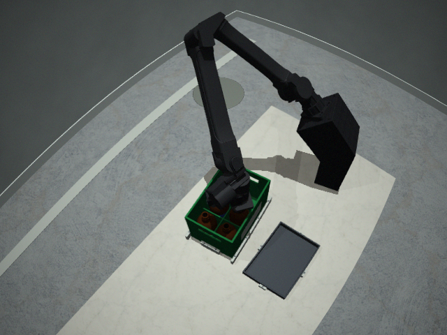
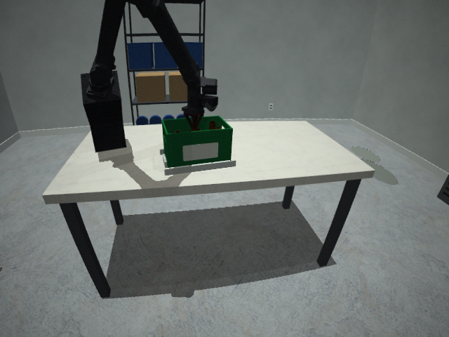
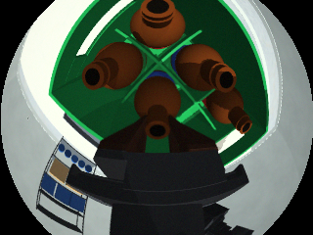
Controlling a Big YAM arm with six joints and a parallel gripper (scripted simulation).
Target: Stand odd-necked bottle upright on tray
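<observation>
Right now my hand is 7 cm above the crate, 4 cm to the left of it and 1 cm short of it. Round my hand: tray 22 cm to the left, 14 cm below, 1 cm ahead.
</observation>
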